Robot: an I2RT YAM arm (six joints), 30 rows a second.
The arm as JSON. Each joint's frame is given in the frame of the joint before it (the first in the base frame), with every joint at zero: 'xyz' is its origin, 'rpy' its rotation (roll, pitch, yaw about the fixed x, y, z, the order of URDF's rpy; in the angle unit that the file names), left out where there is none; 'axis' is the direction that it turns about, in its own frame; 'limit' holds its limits. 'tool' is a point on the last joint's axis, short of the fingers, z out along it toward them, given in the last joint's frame.
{
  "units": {
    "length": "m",
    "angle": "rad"
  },
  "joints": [
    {
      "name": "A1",
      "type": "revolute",
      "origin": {
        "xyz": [
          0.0,
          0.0,
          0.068
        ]
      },
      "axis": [
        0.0,
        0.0,
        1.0
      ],
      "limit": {
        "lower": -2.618,
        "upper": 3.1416
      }
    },
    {
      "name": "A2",
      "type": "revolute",
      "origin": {
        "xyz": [
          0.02,
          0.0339,
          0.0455
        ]
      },
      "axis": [
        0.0,
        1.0,
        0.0
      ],
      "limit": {
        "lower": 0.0,
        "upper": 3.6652
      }
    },
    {
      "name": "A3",
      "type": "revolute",
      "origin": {
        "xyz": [
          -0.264,
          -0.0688,
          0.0
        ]
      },
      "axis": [
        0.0,
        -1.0,
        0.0
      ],
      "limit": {
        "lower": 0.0,
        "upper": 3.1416
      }
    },
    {
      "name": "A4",
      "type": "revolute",
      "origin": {
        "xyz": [
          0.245,
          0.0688,
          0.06
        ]
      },
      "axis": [
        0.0,
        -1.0,
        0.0
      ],
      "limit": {
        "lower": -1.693,
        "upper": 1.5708
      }
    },
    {
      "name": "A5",
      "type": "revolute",
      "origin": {
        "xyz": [
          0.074,
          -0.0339,
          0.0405
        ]
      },
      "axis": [
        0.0,
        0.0,
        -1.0
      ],
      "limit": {
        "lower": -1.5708,
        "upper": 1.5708
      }
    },
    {
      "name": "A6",
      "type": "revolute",
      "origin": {
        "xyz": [
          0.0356,
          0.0,
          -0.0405
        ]
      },
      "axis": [
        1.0,
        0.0,
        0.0
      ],
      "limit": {
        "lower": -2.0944,
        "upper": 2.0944
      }
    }
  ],
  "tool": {
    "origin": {
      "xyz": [
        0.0,
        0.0,
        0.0
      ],
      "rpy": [
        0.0,
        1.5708,
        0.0
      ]
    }
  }
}
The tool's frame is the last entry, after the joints.
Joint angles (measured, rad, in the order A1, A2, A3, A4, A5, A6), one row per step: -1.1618 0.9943 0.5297 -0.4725 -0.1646 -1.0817; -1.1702 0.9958 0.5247 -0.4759 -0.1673 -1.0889; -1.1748 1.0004 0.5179 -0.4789 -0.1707 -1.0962; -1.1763 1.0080 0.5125 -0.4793 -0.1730 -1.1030; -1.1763 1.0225 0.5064 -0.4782 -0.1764 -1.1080; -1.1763 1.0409 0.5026 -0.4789 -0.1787 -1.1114; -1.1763 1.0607 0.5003 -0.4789 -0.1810 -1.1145; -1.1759 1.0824 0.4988 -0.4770 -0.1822 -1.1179; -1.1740 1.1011 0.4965 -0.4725 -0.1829 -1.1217; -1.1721 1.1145 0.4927 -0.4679 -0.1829 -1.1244; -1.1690 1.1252 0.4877 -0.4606 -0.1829 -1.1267; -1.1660 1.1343 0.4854 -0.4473 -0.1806 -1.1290; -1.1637 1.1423 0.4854 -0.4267 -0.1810 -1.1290
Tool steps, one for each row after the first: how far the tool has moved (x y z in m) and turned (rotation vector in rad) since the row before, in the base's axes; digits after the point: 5 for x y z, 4 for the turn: -0.00169 0.00022 -0.00200 0.0072 0.0053 -0.0011; -0.00103 0.00056 -0.00303 0.0116 0.0064 0.0032; -0.00030 0.00022 -0.00292 0.0106 0.0065 0.0053; 0.00015 -0.00005 -0.00415 0.0172 0.0071 0.0060; 0.00025 -0.00040 -0.00420 0.0206 0.0084 0.0041; 0.00037 -0.00068 -0.00394 0.0200 0.0079 0.0038; 0.00053 -0.00097 -0.00394 0.0189 0.0085 0.0039; 0.00072 -0.00073 -0.00355 0.0141 0.0072 0.0055; 0.00047 -0.00019 -0.00310 0.0107 0.0058 0.0042; 0.00062 0.00004 -0.00285 0.0069 0.0041 0.0051; 0.00092 -0.00093 -0.00154 -0.0033 0.0019 0.0040; 0.00133 -0.00194 -0.00033 -0.0114 -0.0053 0.0025
